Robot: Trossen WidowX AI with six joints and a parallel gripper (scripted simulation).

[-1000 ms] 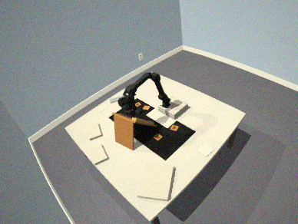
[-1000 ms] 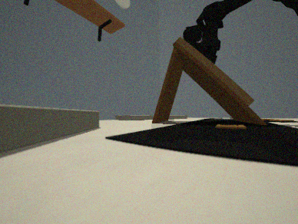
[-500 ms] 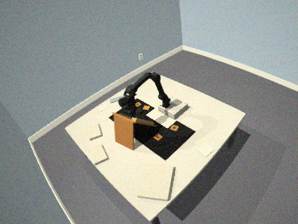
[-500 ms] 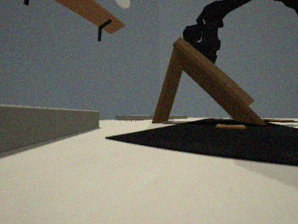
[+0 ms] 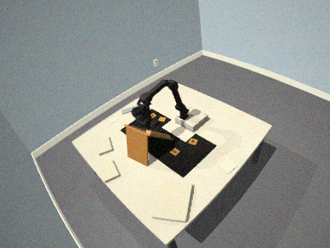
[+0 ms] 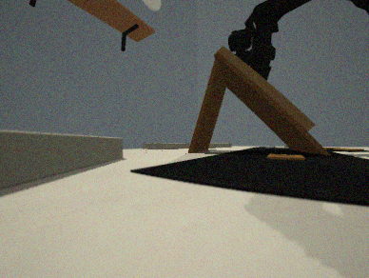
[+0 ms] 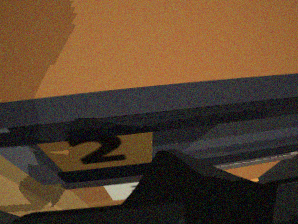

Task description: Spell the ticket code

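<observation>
Now: the letter tile 3 cm to the left of my gripper tip and 1 cm below it. Round my gripper tip: grey-blue piece (21 cm behind, 53 cm to the right, 17 cm below); then black mat (15 cm behind, 4 cm to the left, 18 cm below); then white ticket (6 cm behind, 9 cm below).
</observation>
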